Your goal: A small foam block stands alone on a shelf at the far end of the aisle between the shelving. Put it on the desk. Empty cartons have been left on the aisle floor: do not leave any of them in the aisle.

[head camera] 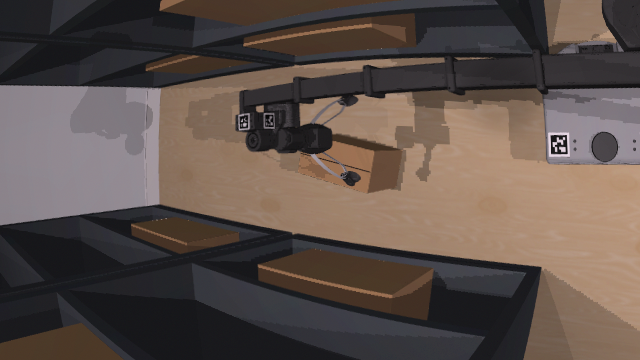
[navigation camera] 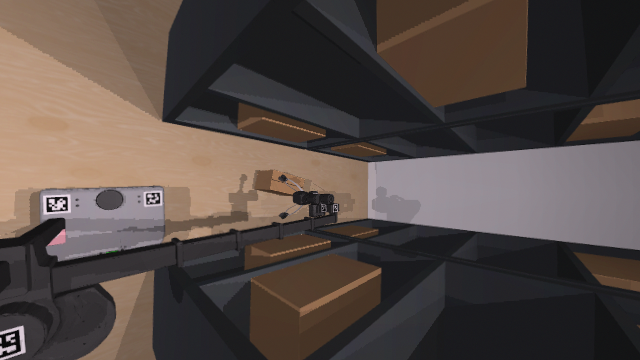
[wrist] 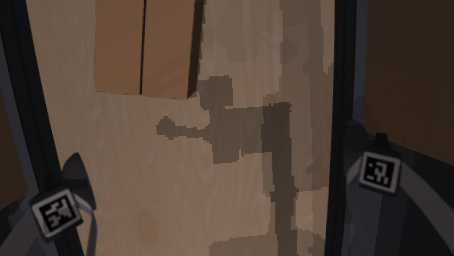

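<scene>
A brown carton with a dark seam along its top lies on the aisle floor, slightly askew. My gripper is open, its fingers wide apart with no object between them. It hangs above the floor at the end of the extended arm. In the head view it overlaps the carton; in the wrist view the carton lies at the top, beyond the fingertips, its far end cut off. The foam block and the desk cannot be made out in these views.
Dark shelving holding brown boxes lines both sides of the aisle. The arm runs close along one side. A pale wall closes the far end. My base stands at the near end.
</scene>
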